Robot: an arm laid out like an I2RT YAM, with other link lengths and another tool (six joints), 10 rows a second.
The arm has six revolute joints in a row. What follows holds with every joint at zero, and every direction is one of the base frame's.
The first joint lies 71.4 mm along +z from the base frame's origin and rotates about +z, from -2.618 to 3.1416 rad.
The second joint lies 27.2 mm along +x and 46.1 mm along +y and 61.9 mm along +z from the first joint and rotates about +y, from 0 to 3.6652 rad.
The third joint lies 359 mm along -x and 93.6 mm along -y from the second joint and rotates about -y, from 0 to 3.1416 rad.
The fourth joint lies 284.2 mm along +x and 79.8 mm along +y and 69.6 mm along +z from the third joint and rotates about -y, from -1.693 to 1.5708 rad.
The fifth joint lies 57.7 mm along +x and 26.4 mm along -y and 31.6 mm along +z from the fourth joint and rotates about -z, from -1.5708 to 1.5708 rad.
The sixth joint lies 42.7 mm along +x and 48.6 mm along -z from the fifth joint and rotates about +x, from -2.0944 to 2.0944 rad.
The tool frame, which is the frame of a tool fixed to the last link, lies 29 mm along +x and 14 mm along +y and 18 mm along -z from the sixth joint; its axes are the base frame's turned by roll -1.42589, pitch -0.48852 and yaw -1.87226 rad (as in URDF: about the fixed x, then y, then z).
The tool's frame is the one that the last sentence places.
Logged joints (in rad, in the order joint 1, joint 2, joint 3, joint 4, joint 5, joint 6), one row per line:
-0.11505, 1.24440, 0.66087, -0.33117, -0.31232, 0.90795
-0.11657, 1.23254, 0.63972, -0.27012, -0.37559, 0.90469
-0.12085, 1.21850, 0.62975, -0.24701, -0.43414, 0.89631
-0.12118, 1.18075, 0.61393, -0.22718, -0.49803, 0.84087
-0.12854, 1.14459, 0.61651, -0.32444, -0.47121, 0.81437
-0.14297, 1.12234, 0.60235, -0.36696, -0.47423, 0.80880
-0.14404, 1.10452, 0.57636, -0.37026, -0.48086, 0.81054
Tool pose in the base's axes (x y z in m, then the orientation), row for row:
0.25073, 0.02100, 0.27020, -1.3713, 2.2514, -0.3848
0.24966, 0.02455, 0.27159, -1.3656, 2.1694, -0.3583
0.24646, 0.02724, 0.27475, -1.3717, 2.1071, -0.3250
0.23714, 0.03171, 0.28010, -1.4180, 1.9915, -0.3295
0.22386, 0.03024, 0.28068, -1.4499, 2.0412, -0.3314
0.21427, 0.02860, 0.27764, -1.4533, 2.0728, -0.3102
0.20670, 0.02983, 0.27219, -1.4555, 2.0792, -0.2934
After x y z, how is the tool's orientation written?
As a rotation vector, in radians.
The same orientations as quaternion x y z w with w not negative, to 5 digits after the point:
-0.50013, 0.82112, -0.14034, 0.23649
-0.50754, 0.80628, -0.13317, 0.27311
-0.51639, 0.79323, -0.12235, 0.29859
-0.54242, 0.76179, -0.12604, 0.33101
-0.54707, 0.77018, -0.12504, 0.30316
-0.54511, 0.77748, -0.11635, 0.29129
-0.54535, 0.77904, -0.10993, 0.28915

